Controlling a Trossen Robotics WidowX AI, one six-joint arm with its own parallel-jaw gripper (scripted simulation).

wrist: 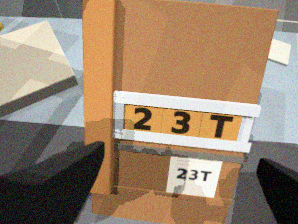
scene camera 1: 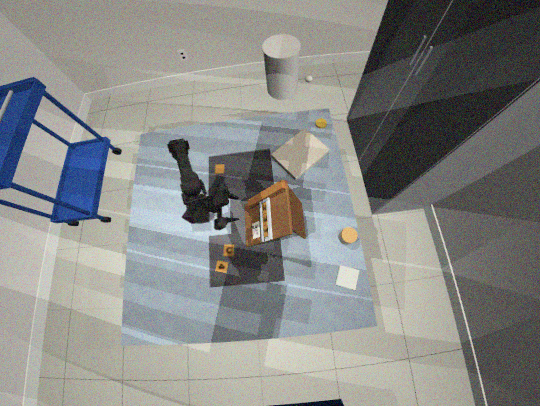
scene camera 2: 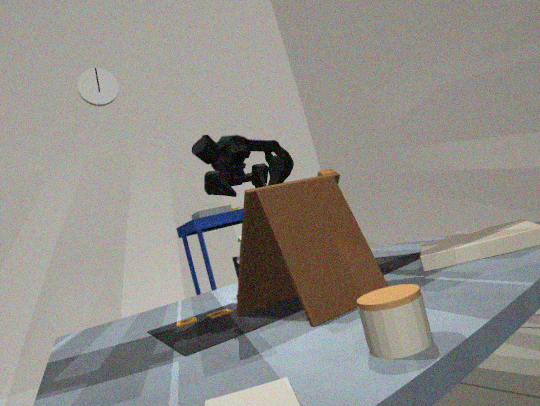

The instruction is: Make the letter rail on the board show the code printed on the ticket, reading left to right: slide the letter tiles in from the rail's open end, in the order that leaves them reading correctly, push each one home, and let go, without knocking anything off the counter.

Labels:
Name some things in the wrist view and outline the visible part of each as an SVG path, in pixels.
The gripper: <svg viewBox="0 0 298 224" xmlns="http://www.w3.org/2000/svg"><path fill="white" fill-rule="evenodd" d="M261 158L257 169L257 178L275 220L278 224L298 224L298 173L270 159ZM104 142L96 141L71 152L55 156L52 159L0 175L0 224L74 224L97 180L105 154Z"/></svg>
A letter tile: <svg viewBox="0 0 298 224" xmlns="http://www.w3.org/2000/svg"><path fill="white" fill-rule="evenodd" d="M125 104L124 129L161 133L163 107Z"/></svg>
A letter tile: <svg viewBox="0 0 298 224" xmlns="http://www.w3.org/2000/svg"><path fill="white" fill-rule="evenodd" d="M163 108L161 133L199 137L203 111Z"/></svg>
A white ticket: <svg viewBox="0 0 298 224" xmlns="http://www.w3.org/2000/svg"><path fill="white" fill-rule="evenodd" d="M171 156L166 192L214 198L222 161Z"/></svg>

